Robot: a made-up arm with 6 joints.
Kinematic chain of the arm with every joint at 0, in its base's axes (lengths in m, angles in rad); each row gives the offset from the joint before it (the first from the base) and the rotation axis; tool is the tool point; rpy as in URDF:
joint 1: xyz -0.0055 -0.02 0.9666 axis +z
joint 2: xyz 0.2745 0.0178 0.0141 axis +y
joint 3: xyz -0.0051 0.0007 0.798 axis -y
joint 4: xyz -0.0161 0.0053 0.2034 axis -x
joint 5: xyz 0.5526 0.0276 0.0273 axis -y
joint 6: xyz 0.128 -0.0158 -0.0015 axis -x
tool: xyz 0.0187 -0.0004 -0.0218 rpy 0 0 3.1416
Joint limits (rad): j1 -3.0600..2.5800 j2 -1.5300..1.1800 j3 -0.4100..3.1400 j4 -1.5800..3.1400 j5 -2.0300..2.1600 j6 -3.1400..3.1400
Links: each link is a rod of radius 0.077 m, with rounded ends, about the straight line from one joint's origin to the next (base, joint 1, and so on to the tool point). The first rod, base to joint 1, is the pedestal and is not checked.
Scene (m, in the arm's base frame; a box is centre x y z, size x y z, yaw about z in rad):
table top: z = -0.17
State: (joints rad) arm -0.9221 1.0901 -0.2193 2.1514 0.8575 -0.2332
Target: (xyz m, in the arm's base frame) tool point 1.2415 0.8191 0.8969
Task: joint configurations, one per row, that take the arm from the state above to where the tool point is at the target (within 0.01 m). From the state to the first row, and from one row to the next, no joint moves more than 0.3 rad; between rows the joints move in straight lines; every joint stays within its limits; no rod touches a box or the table.
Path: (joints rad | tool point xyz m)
1: -0.6364 1.0972 -0.1338 2.1204 0.8570 -0.2280 | 1.1251 -0.7058 0.7782
2: -0.3508 1.1043 -0.0482 2.0894 0.8565 -0.2228 | 1.3196 -0.3742 0.8024
3: -0.0651 1.1114 0.0373 2.0585 0.8560 -0.2176 | 1.4124 0.0128 0.8304
4: 0.2206 1.1185 0.1229 2.0275 0.8554 -0.2124 | 1.3881 0.4228 0.8620
5: 0.5062 1.1256 0.2084 1.9965 0.8549 -0.2072 | 1.2415 0.8191 0.8969

